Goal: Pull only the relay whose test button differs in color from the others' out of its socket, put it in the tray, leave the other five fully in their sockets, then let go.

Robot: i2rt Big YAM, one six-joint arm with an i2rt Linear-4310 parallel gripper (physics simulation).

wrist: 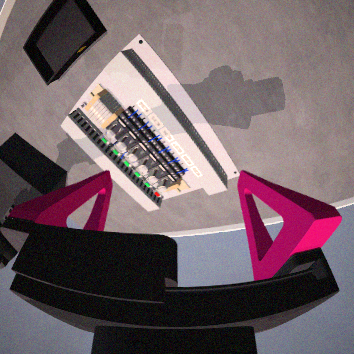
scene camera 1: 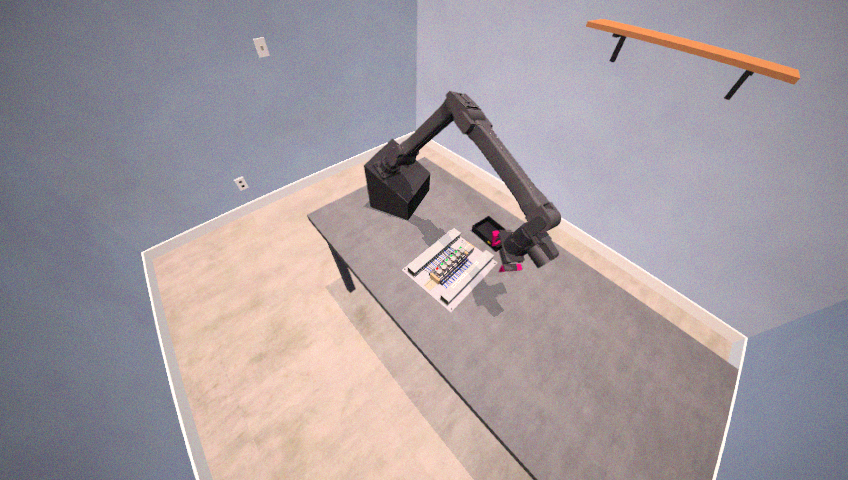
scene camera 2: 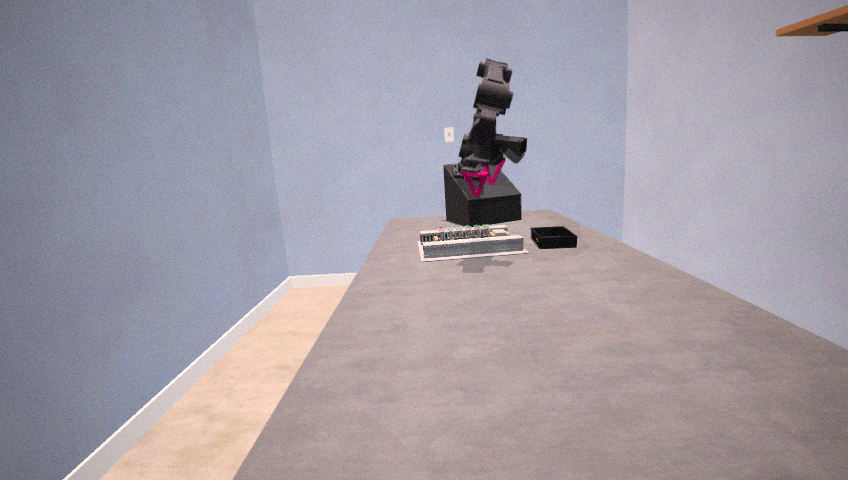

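Pixels of known places: gripper, between the fingertips: point(wrist: 174, 177) point(scene camera 1: 496, 258) point(scene camera 2: 483, 190); arm's base, origin of its link: point(scene camera 1: 386, 168).
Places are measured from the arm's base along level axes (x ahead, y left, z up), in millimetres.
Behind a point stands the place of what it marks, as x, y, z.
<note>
My gripper point(scene camera 1: 503, 254) {651, -14, -12} point(scene camera 2: 484, 189) {651, -14, -12} point(wrist: 174, 177) {651, -14, -12} is open and empty, its magenta fingers wide apart, high above the table. In the wrist view the relay row lies beyond and between the fingertips, nearer the left finger. The relay with the red button point(scene camera 1: 438, 269) {494, -133, -142} point(scene camera 2: 440, 228) {501, -136, -140} point(wrist: 157, 194) {489, -136, -140} sits at one end of the row; the other five have green buttons. All six appear seated in their sockets on the white panel point(scene camera 1: 417, 278) {442, -196, -207} point(wrist: 226, 167) {617, -170, -207}. The black tray point(scene camera 1: 474, 230) {429, 176, -194} point(scene camera 2: 553, 240) {575, 203, -185} point(wrist: 75, 61) {483, 171, -206} lies beside the panel with a small yellow mark; no relay shows in it.
Two grey slotted ducts stand on the panel along both sides of the relay row; one duct point(scene camera 1: 470, 284) point(scene camera 2: 473, 246) {600, -43, -182} point(wrist: 177, 112) {598, -22, -187} is the taller-looking wall in scene view 2. The arm's black base point(scene camera 1: 397, 187) {88, -9, -51} point(scene camera 2: 495, 208) {113, 107, -145} stands at the table's far end. An orange shelf point(scene camera 1: 693, 50) hangs on the wall.
</note>
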